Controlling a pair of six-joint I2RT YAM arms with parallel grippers.
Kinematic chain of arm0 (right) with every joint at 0, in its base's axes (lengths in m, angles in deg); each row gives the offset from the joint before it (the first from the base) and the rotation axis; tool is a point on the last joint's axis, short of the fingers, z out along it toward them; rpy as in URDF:
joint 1: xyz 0 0 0.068 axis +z
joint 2: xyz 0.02 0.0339 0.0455 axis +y
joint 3: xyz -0.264 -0.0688 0 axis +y
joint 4: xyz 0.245 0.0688 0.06 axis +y
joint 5: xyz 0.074 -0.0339 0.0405 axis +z
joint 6: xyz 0.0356 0 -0.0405 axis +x
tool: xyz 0 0 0 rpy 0 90 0
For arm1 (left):
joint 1: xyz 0 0 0.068 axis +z
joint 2: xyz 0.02 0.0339 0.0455 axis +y
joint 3: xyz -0.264 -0.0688 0 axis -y
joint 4: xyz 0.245 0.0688 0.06 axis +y
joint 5: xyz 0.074 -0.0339 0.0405 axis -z
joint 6: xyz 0.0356 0 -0.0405 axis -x
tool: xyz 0 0 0 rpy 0 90 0
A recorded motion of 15 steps. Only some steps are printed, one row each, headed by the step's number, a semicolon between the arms.
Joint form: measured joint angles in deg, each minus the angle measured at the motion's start. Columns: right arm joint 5, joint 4, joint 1, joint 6, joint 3, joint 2; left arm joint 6, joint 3, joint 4, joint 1, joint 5, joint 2.
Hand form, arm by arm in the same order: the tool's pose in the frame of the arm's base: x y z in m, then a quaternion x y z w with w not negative. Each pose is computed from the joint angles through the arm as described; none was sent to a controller.
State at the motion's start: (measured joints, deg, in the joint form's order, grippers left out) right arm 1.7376 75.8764 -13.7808 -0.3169 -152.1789 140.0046; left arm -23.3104 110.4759 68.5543 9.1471 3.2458 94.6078
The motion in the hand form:
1: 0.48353 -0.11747 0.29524 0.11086 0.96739 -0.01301 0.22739; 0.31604 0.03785 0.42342 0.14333 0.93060 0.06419 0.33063
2: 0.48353 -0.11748 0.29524 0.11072 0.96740 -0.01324 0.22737; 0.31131 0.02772 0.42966 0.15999 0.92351 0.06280 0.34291
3: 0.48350 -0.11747 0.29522 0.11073 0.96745 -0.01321 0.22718; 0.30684 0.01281 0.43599 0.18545 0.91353 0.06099 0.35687
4: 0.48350 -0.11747 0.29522 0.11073 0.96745 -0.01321 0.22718; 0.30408 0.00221 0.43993 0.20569 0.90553 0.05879 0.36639
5: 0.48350 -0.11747 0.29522 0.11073 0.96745 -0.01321 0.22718; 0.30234 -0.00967 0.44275 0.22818 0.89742 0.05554 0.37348
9: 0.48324 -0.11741 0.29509 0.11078 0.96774 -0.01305 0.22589; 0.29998 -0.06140 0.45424 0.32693 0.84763 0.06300 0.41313
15: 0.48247 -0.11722 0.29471 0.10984 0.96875 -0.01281 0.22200; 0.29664 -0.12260 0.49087 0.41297 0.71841 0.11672 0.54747
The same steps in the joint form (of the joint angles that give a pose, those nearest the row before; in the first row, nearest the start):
1: 0.02 0.02 0.00 0.02 0.00 0.00; -0.26 0.00 -0.26 -1.97 -0.11 -1.68
2: 0.00 0.02 0.00 0.00 0.00 0.00; -0.61 0.00 -0.57 -3.69 -0.04 -2.82
3: 0.00 0.05 0.00 0.00 -0.01 0.00; -1.20 0.00 -1.11 -6.40 -0.20 -3.93
4: 0.00 0.05 0.00 0.00 -0.01 0.00; -1.84 0.04 -1.55 -8.37 -0.18 -4.57
5: 0.00 0.05 0.00 0.00 -0.01 0.00; -2.51 0.20 -1.88 -10.62 -0.22 -4.90
9: 0.00 0.20 0.00 0.00 0.00 0.00; -7.06 1.44 -5.77 -20.63 -2.53 -4.87
15: 0.00 0.66 0.00 -0.13 0.00 0.00; -16.70 3.50 -22.58 -32.13 -8.00 -4.61

